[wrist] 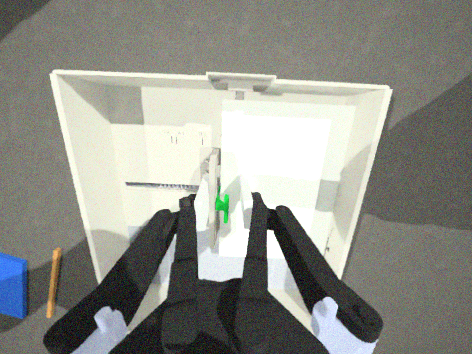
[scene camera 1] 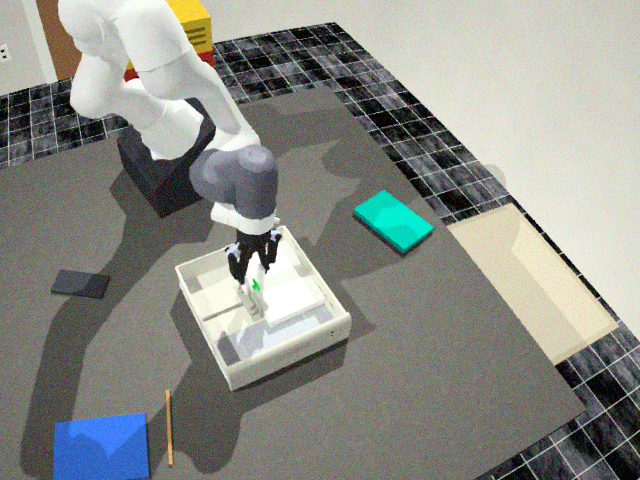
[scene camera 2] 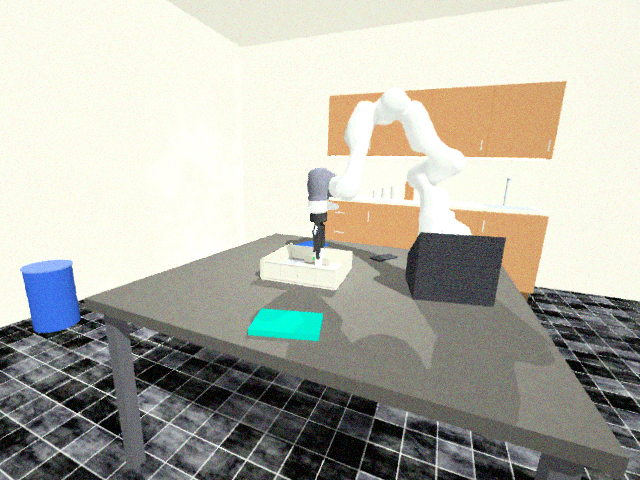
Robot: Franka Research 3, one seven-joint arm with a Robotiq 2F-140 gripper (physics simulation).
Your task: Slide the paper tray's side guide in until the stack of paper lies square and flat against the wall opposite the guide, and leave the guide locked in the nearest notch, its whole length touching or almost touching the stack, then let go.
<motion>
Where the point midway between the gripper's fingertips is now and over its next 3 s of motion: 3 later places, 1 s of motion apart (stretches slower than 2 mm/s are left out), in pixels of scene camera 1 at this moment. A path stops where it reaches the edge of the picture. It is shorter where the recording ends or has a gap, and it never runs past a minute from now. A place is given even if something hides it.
The gripper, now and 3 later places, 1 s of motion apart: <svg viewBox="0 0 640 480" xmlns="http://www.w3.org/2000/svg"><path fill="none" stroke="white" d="M252 286L256 271L256 260L257 226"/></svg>
</motion>
